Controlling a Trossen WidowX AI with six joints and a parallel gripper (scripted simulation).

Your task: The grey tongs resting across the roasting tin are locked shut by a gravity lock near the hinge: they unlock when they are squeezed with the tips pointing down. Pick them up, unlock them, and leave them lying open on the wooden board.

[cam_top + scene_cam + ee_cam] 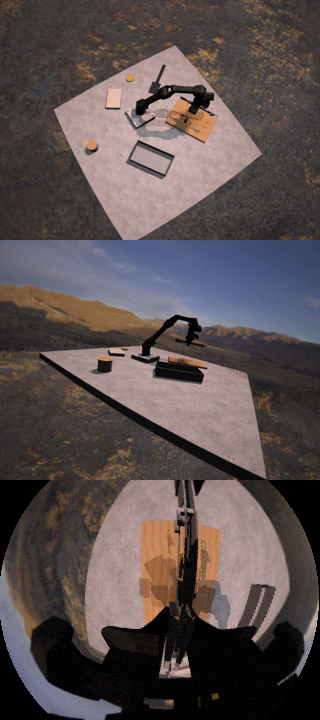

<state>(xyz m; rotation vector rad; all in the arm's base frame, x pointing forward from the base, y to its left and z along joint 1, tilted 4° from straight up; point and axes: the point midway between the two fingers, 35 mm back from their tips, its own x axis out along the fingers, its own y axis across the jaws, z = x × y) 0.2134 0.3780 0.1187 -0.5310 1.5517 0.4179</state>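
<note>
Right now my gripper tip is 3 cm short of the wooden board, 3 cm to the left of it and 15 cm above it. Also, from my gripper tip: roasting tin: 18 cm ahead, 46 cm to the right, 13 cm below; pale flat block: 42 cm behind, 52 cm to the right, 14 cm below; black spatula: 43 cm behind, 11 cm to the right, 15 cm below.
</note>
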